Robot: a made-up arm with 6 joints.
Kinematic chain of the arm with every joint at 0, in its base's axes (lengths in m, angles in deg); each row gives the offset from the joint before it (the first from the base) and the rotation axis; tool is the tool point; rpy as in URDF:
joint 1: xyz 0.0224 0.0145 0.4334 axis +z
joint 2: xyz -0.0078 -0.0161 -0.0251 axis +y
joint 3: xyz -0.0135 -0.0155 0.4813 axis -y
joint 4: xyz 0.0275 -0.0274 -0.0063 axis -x
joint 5: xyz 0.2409 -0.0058 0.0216 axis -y
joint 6: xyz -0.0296 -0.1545 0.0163 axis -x
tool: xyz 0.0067 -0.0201 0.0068 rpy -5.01 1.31 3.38
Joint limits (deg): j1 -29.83..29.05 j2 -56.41..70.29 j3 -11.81..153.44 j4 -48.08..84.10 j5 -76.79..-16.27 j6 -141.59..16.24
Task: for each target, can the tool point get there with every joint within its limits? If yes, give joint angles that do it. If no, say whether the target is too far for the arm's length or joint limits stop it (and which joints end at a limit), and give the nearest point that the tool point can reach.
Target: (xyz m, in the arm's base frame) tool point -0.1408 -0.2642 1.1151
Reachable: yes | joints 12.50 -11.59 97.10 -5.04 -61.69 -65.96
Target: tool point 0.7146 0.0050 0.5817
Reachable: yes | joints 19.77 59.57 51.02 -27.35 -26.13 -5.00
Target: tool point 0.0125 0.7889 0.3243
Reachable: no: joint limits stop it (at a limit: joint 1, joint 2, joint 3, joint 4, joint 6) | nearest point -0.4699 0.2738 0.3797 | short by 0.708 m
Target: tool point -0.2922 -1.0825 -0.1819
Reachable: no: too far | nearest point -0.4163 -0.4674 0.4297 | short by 0.876 m
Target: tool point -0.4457 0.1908 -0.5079
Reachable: no: too far | nearest point -0.5204 0.2189 0.3639 | short by 0.875 m
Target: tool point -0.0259 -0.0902 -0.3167
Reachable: no: joint limits stop it (at a limit: joint 1, joint 2, joint 3, joint 4, joint 5, joint 6) | nearest point 0.2423 -0.3597 0.2808 | short by 0.708 m
